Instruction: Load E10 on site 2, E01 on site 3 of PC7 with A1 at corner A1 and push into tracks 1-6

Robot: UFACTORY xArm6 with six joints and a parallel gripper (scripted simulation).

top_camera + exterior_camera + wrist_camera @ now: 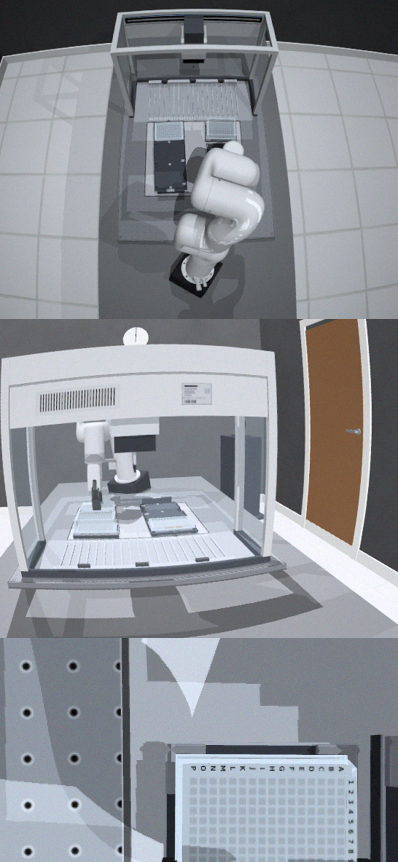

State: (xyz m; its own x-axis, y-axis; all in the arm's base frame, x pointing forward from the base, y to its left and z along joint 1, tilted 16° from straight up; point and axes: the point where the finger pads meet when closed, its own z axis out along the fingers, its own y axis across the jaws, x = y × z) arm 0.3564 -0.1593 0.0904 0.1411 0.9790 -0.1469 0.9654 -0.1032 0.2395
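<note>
My gripper is now 3 cm above the nest S1. Round my hand: dark plate carrier PC7 (14 cm ahead, 21 cm to the left, 1 cm below); then dark nest S2 (11 cm ahead, 1 cm to the right, 3 cm below); then deep-well block E07 (22 cm ahead, 2 cm to the right).
</note>
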